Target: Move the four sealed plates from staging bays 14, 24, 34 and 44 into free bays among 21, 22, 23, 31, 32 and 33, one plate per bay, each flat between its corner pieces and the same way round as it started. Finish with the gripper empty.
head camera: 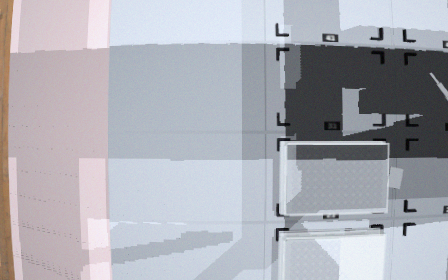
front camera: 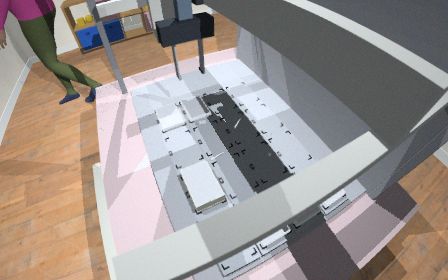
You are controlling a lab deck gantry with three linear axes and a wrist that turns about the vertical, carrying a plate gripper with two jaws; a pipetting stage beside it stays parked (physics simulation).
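Pixels of known places: gripper, fingertip midpoint: (front camera: 190, 74); robot's base, origin of the base link: (front camera: 155, 111).
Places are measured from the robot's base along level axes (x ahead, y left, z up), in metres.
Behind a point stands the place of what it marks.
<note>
My gripper (front camera: 190, 75) @(x 0.064, y 0.150, z 0.160 m) is at the far end of the deck in the front view, its two jaws apart with no plate between them; it does not show in the head view. A sealed plate (front camera: 195, 109) @(x 0.084, y 0.145, z 0.014 m) (head camera: 335, 180) @(x 0.060, y 0.149, z 0.014 m) lies flat in bay 21, its long side along the bay. In the front view, pale plates (front camera: 274, 240) @(x 0.619, y 0.142, z 0.019 m) (front camera: 334, 201) @(x 0.620, y 0.358, z 0.019 m) show in bays 24 and 44, and a shadowed plate (front camera: 306, 218) @(x 0.615, y 0.247, z 0.029 m) in bay 34, partly behind the front beam. Bay 14 (front camera: 240, 259) @(x 0.619, y 0.044, z 0.015 m) shows corner pieces and a flat surface. Bay 31 (head camera: 332, 90) @(x 0.065, y 0.254, z 0.000 m) shows its bare surface and corners.
Another plate (front camera: 171, 118) @(x 0.088, y 0.047, z 0.014 m) (head camera: 332, 257) @(x 0.060, y 0.059, z 0.014 m) lies in bay 11, beside bay 21. A taller pale box (front camera: 202, 185) @(x 0.403, y 0.042, z 0.042 m) stands on the near left of the deck. A small pale block (head camera: 395, 177) @(x 0.146, y 0.148, z 0.001 m) lies right of bay 21's plate. A thin pale stick (head camera: 440, 86) @(x 0.207, y 0.262, z 0.004 m) lies farther right.
</note>
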